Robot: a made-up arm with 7 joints.
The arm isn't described. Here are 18 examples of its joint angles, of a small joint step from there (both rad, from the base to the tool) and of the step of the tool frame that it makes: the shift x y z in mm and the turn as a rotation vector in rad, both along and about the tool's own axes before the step.
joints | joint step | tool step
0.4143 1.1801 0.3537 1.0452 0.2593 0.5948 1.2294 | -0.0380 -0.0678 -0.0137 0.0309 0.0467 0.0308 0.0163 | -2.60 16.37 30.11 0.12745 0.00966 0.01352
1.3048 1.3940 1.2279 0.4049 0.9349 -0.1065 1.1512 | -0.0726 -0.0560 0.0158 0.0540 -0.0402 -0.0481 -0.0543 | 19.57 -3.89 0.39 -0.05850 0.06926 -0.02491
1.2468 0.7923 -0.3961 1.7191 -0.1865 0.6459 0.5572 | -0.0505 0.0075 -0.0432 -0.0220 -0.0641 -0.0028 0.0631 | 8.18 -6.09 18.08 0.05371 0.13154 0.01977
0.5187 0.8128 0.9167 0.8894 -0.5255 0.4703 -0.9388 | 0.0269 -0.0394 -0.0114 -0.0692 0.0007 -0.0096 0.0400 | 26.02 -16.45 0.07 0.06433 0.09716 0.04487
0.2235 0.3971 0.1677 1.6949 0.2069 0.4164 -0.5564 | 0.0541 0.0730 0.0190 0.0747 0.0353 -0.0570 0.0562 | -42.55 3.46 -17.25 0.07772 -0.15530 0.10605
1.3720 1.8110 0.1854 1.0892 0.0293 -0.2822 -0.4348 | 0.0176 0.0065 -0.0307 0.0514 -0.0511 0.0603 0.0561 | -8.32 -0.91 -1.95 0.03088 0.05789 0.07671
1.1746 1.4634 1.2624 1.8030 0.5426 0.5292 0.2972 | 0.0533 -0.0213 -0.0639 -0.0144 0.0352 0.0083 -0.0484 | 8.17 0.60 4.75 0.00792 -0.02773 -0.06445
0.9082 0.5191 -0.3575 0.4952 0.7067 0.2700 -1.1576 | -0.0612 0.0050 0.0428 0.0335 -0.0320 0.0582 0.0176 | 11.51 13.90 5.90 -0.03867 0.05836 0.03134
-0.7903 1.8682 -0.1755 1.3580 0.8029 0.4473 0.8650 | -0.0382 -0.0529 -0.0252 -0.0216 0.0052 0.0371 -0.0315 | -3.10 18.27 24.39 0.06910 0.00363 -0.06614
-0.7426 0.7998 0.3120 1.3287 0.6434 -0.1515 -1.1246 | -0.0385 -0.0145 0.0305 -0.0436 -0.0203 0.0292 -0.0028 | 9.67 18.87 -5.17 -0.08853 0.04473 0.01874
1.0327 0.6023 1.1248 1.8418 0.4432 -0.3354 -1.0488 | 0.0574 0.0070 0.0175 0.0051 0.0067 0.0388 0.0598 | -2.57 -5.76 7.70 0.02285 -0.00234 -0.01257
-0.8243 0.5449 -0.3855 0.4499 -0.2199 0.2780 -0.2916 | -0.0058 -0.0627 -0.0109 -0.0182 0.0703 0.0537 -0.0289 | -4.26 -30.97 10.33 0.06942 0.03696 -0.04593
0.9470 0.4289 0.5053 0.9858 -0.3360 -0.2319 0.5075 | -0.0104 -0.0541 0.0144 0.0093 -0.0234 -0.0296 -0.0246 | 1.10 -14.65 17.25 0.00307 -0.02575 0.00238
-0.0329 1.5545 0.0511 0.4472 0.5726 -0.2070 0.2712 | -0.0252 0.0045 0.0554 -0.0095 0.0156 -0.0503 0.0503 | 0.14 0.49 -2.45 0.02896 -0.04426 0.04009
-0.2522 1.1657 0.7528 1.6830 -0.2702 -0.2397 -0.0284 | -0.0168 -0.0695 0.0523 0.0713 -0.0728 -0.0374 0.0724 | 0.53 -15.28 -9.77 0.00287 0.01160 0.06980
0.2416 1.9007 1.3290 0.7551 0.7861 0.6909 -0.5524 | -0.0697 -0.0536 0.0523 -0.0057 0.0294 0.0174 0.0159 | 22.03 13.21 18.92 0.02104 0.07862 -0.04606
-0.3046 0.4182 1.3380 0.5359 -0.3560 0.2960 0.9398 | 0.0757 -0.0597 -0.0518 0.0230 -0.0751 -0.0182 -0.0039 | -14.51 -5.07 35.89 0.00774 0.09275 0.03978
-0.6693 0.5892 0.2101 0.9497 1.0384 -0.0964 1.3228 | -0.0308 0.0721 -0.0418 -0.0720 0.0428 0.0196 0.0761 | 2.86 -22.76 -24.21 0.03509 0.02775 -0.07333
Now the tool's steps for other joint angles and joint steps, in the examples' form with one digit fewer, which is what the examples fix.
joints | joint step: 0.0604 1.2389 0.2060 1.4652 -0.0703 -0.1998 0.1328 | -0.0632 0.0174 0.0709 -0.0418 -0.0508 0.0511 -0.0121
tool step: 13.3 5.0 -7.4 -0.0400 0.1128 -0.0524
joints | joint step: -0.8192 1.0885 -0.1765 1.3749 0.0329 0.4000 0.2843 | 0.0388 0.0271 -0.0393 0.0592 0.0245 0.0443 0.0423
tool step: -10.4 -2.4 -15.2 0.0261 0.0088 0.0425
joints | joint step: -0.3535 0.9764 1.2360 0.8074 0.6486 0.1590 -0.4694 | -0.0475 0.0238 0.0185 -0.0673 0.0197 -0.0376 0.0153
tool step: -4.4 11.4 -5.6 -0.0273 -0.0090 -0.0002
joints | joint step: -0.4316 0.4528 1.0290 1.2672 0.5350 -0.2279 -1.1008 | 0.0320 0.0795 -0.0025 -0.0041 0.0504 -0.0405 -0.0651
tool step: -23.3 -24.5 19.0 0.0337 -0.0966 -0.0849
